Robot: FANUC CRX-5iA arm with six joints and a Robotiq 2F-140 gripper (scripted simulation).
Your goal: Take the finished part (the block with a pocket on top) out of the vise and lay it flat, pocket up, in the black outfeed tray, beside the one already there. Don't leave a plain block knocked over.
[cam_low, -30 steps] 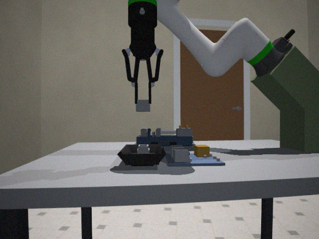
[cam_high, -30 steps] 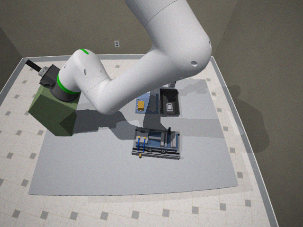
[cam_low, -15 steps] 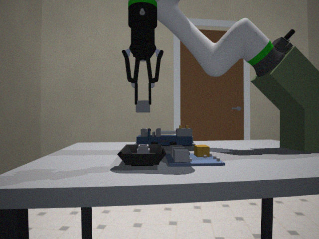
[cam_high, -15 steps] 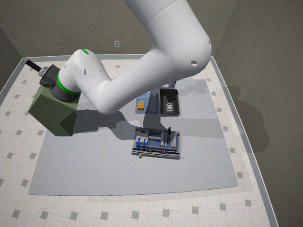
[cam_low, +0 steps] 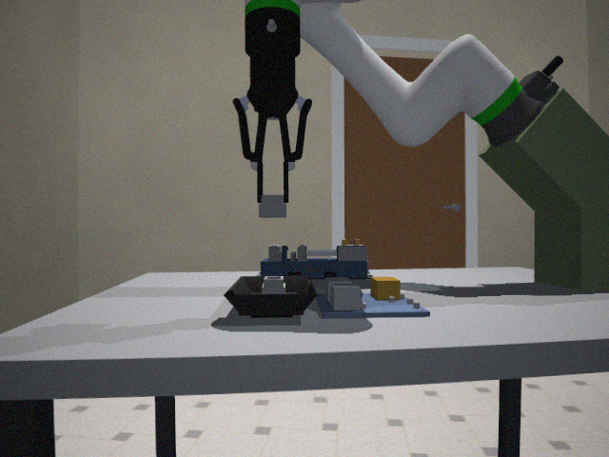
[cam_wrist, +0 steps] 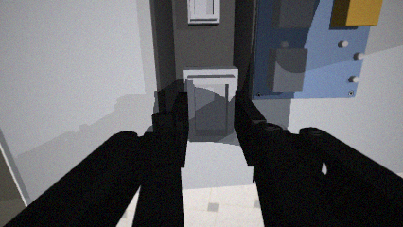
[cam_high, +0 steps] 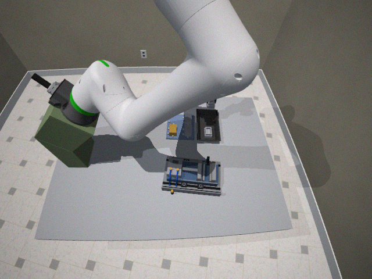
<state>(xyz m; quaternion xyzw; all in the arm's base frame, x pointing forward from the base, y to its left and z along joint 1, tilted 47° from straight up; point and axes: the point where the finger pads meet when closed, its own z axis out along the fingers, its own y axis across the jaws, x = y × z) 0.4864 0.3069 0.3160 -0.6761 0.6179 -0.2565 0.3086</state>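
Now: hand 190 mm above the plain grey block, 120 mm past it and 30 mm to the left of it. Also, from my hand: yellow block 190 mm below, 190 mm behind, 130 mm to the right; then blue fixture plate 210 mm below, 150 mm behind, 80 mm to the right.
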